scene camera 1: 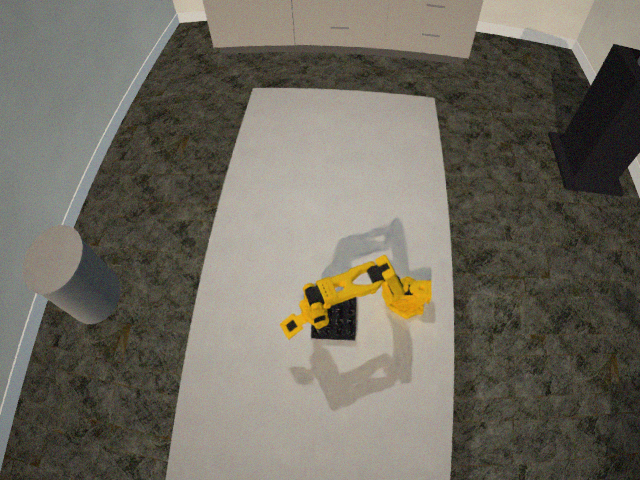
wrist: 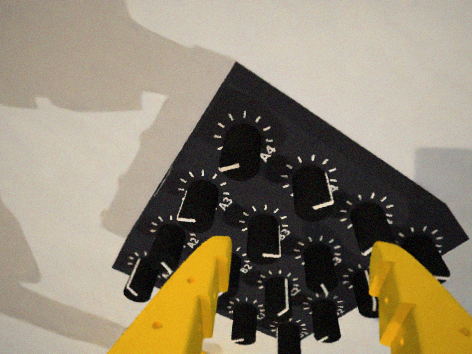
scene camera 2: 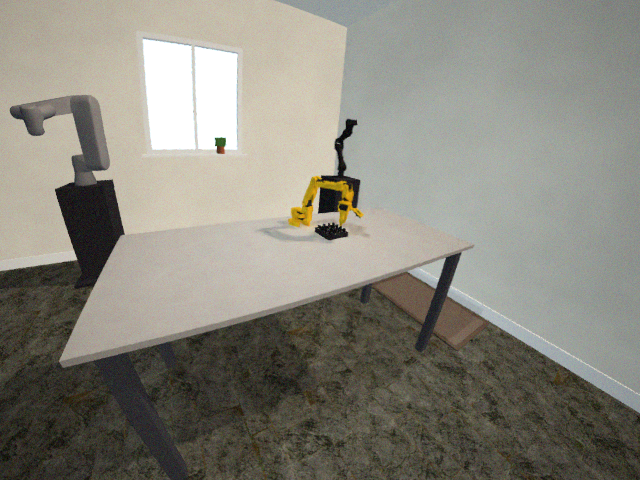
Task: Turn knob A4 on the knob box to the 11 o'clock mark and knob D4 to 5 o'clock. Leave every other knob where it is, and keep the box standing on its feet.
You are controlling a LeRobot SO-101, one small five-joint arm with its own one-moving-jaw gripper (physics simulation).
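The black knob box stands flat on the table under the arm. Knob A4 is nearest the box's upper corner in the wrist view; its white line shows at the lower left of its cap. The knob at the right end of that row, by position D4, is partly behind the right-hand jaw; its label is hidden. My gripper is open and empty, above the box, with a wide V-shaped gap. Several knobs show between and beyond the jaws, none pressed by both.
Knob A3 and knob B3 stand close to the left-hand jaw. Other knobs crowd around and below the jaws. The box stands on the pale table, near the arm's base. Arm shadows lie on the table.
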